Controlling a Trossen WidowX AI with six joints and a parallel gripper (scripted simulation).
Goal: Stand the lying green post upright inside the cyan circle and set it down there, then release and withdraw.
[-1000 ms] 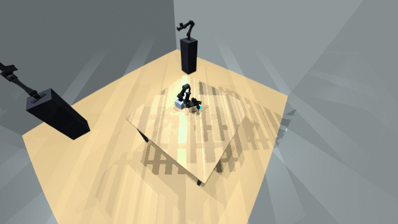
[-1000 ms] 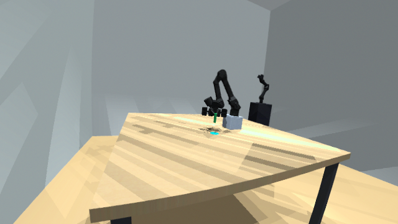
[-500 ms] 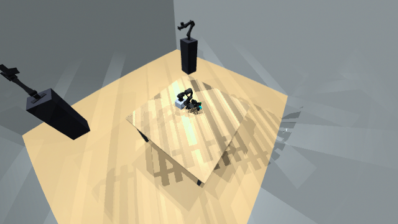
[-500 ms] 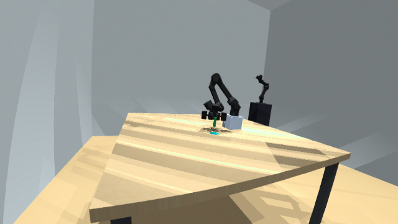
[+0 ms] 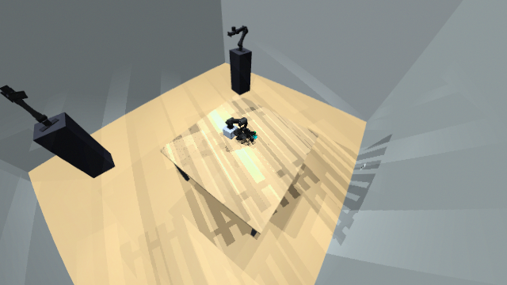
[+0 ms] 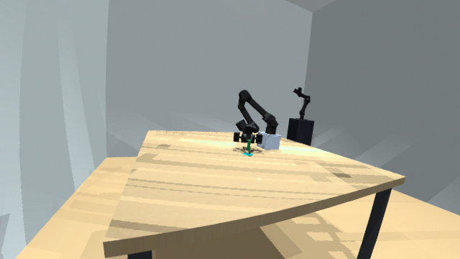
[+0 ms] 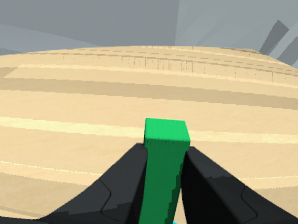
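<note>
The cyan circle lies 8 cm below my gripper tip. Also, from my gripper tip: green post 2 cm below.
</note>
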